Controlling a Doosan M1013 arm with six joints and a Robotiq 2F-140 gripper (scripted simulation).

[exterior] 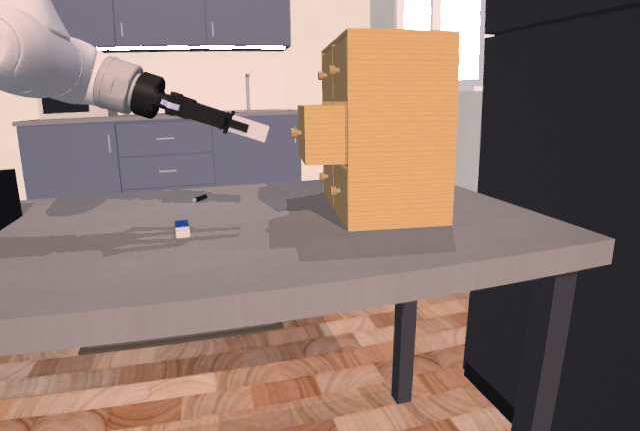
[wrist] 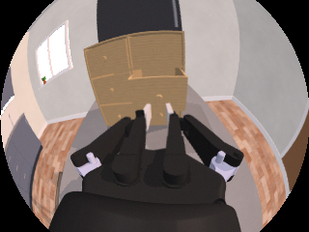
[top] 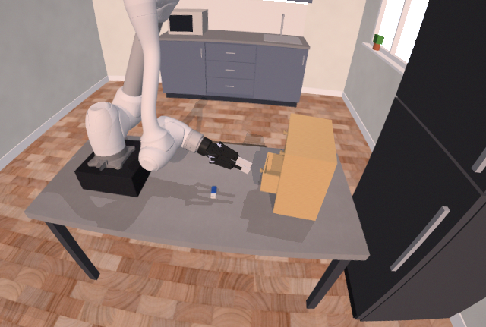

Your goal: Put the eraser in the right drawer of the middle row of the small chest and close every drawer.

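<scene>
Now: hand 170 mm above the eraser, 130 mm past it and 20 mm to the left of it. Round my hand: black pen-like thing: 230 mm to the left, 170 mm below, 100 mm behind.
</scene>
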